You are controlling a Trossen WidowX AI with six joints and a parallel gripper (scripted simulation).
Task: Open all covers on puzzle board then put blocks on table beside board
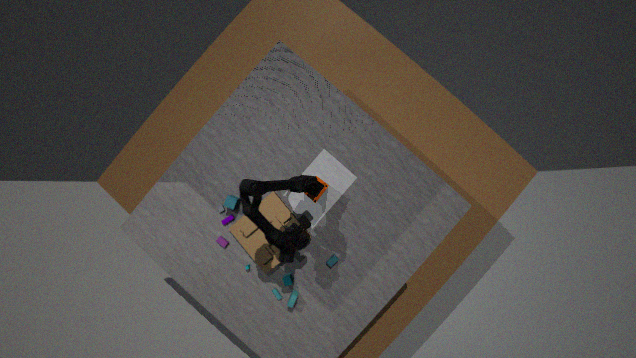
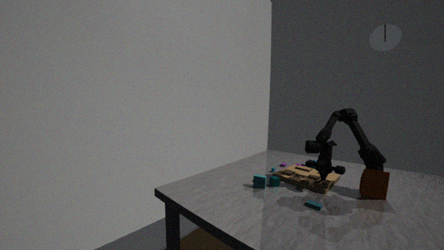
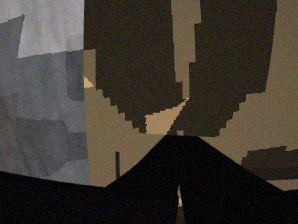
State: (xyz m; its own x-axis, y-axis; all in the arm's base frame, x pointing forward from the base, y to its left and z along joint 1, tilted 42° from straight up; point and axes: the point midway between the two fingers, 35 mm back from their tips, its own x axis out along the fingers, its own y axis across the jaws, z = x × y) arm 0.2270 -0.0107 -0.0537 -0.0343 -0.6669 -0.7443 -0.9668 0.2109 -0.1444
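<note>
The tan puzzle board is 90 mm ahead of my gripper tip and 80 mm to the right of it. Also, from my gripper tip: flat teal block: 250 mm to the left, 20 mm below, 20 mm ahead.
</note>
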